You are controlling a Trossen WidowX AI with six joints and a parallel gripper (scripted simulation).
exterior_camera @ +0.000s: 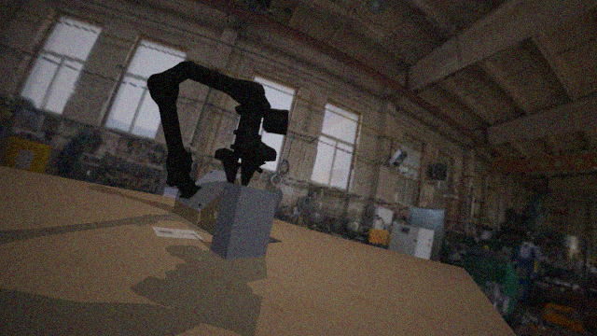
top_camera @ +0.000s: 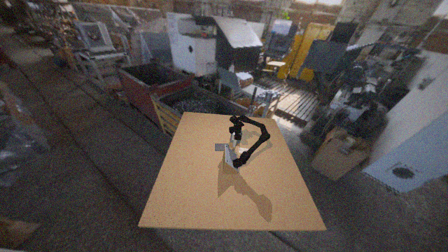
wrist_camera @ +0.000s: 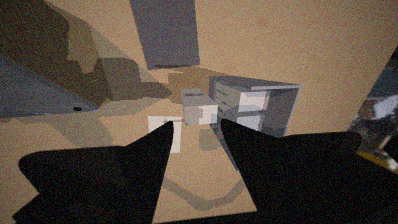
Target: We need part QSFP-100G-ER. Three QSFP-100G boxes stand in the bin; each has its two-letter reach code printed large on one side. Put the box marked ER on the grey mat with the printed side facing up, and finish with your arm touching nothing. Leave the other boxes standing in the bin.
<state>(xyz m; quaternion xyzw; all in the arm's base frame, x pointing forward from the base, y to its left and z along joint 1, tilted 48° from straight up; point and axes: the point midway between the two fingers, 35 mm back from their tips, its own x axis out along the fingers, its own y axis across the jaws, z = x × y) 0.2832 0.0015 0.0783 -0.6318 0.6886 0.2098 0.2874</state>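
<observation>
My gripper tip is now 10 mm past the grey mat, 130 mm to the right of it and 140 mm above it. From my gripper tip the other things lie so: paper (70 mm behind, 90 mm to the right, 140 mm below).
</observation>
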